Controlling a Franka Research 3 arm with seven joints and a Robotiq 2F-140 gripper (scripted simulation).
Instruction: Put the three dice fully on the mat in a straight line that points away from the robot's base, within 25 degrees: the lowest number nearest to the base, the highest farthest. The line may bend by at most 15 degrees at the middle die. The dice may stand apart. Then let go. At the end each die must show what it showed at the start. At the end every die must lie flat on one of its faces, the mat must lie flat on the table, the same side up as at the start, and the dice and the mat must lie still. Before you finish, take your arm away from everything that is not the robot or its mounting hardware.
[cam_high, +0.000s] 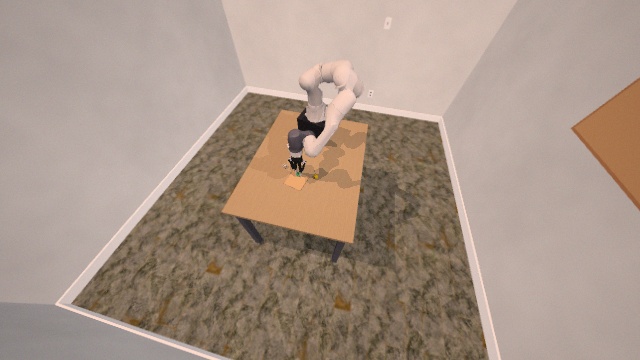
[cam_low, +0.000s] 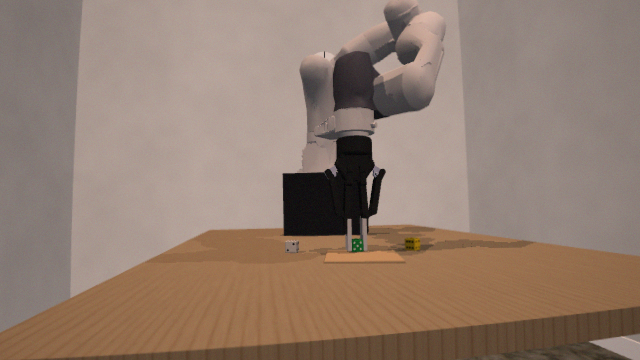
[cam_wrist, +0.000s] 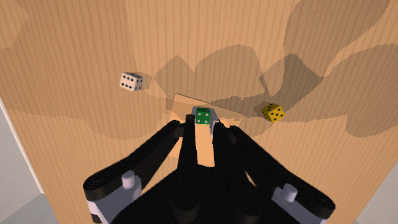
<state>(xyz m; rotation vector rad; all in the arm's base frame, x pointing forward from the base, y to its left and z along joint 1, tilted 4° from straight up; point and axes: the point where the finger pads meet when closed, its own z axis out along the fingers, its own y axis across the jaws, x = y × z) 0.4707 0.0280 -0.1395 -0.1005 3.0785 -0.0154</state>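
The green die lies 2 cm below my hand. From my hand the other things lie so: tan mat 5 cm ahead, 4 cm below; then white die 4 cm behind, 13 cm to the right, 3 cm below; then yellow die 3 cm behind, 13 cm to the left, 3 cm below.
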